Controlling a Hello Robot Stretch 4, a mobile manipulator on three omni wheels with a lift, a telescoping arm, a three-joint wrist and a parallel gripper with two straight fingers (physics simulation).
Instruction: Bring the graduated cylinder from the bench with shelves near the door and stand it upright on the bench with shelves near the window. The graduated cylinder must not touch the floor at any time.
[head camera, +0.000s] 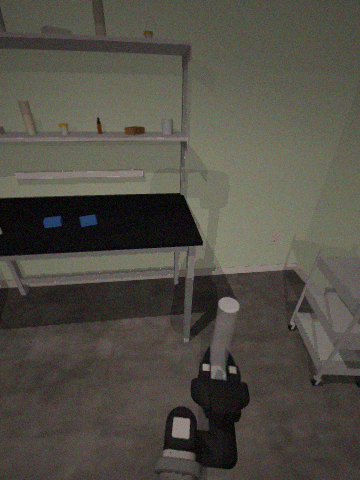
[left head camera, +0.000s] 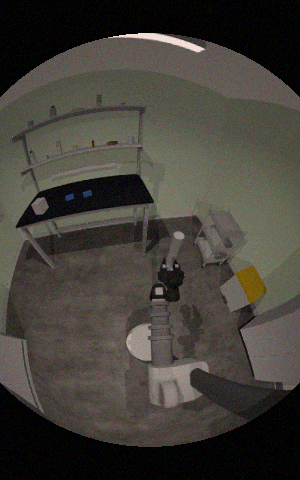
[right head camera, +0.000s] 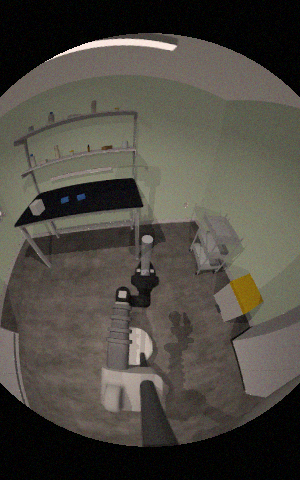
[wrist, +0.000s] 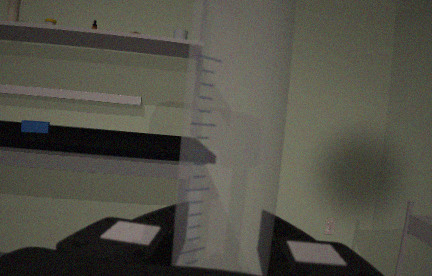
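Seen in the pictures: gripper, fingertip midpoint: (head camera: 217, 349) (left head camera: 167, 256) (right head camera: 145, 261) (wrist: 223, 225); robot's base at its link origin: (left head camera: 146, 340) (right head camera: 132, 344).
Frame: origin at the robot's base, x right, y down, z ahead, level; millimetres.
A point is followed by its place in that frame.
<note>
The graduated cylinder (head camera: 223, 332) {z 435, x 80, y -1081 mm} (left head camera: 175, 247) {z 436, x 81, y -1090 mm} (right head camera: 146, 252) {z 435, x 87, y -1086 mm} (wrist: 235, 135) {z 435, x 87, y -981 mm} is a tall, pale, see-through tube with blue marks, upright or nearly so. My gripper (head camera: 218, 371) (left head camera: 170, 266) (right head camera: 145, 271) (wrist: 223, 225) {z 497, x 86, y -923 mm} is shut on its lower part and holds it above the floor. Its very bottom is hidden by the gripper. A bench with shelves (head camera: 145, 220) {z 1347, x -318, y -887 mm} (left head camera: 117, 192) {z 1286, x -317, y -887 mm} (right head camera: 112, 192) {z 1377, x -307, y -887 mm} (wrist: 100, 142) {z 1159, x -328, y -887 mm} with a black top stands ahead and to the left, apart from the cylinder. No window or door shows, so I cannot tell from these views which bench it is.
Two blue blocks (head camera: 52, 222) {z 1188, x -827, y -918 mm} (head camera: 88, 220) {z 1234, x -630, y -921 mm} lie on the bench top, with a white box (left head camera: 40, 206) {z 982, x -1074, y -967 mm} (right head camera: 37, 207) {z 989, x -1074, y -966 mm} at its left. Bottles and jars stand on the shelves. A wheeled cart (head camera: 345, 372) {z 939, x 984, y -134 mm} stands right, near a yellow-topped bin (left head camera: 251, 284) {z 397, x 1217, y -423 mm} (right head camera: 246, 294) {z 392, x 1219, y -423 mm}. White cabinets (left head camera: 275, 345) {z -403, x 1220, y -559 mm} (right head camera: 270, 360) {z -406, x 1220, y -592 mm} stand farther right.
</note>
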